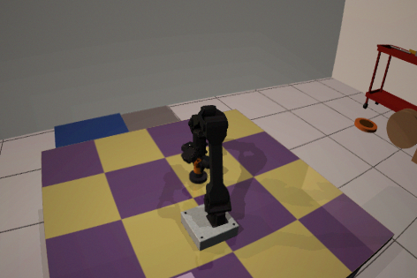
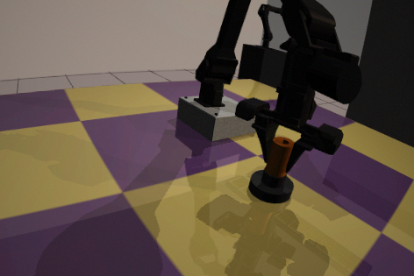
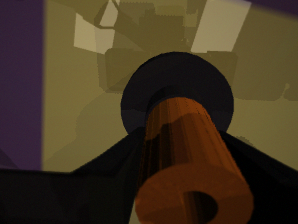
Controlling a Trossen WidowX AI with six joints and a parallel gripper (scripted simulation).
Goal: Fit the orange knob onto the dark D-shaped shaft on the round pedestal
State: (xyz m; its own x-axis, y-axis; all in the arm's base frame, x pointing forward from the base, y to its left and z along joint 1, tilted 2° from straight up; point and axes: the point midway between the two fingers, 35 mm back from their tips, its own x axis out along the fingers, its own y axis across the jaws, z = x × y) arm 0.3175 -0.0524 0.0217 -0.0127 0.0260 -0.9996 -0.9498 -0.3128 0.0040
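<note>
Now: the orange knob 2 cm above my gripper tip. Also, from my gripper tip: dark round pedestal: 2 cm below.
</note>
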